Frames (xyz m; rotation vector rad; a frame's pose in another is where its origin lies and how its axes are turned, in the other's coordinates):
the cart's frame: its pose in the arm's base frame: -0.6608 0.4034 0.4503 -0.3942 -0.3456 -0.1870
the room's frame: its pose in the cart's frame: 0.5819 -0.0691 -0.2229 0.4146 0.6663 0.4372
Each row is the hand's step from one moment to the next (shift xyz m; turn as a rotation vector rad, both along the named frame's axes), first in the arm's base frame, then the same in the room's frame.
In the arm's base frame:
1: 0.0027 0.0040 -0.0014 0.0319 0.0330 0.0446
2: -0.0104 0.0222 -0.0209 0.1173 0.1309 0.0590
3: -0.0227 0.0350 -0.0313 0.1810 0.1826 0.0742
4: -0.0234 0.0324 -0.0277 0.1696 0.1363 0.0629
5: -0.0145 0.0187 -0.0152 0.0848 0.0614 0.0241
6: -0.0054 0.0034 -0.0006 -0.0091 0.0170 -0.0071
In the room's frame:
1: 0.0037 0.0034 -0.0003 0.0199 0.0293 0.0533
2: 0.0018 0.0225 -0.0230 0.1113 0.1113 0.0979
3: -0.0036 0.0367 -0.0369 0.1741 0.1518 0.1352
4: -0.0059 0.0344 -0.0338 0.1590 0.1077 0.1201
5: -0.0046 0.0201 -0.0191 0.0808 0.0468 0.0531
6: -0.0041 0.0043 -0.0024 -0.0028 0.0179 -0.0097

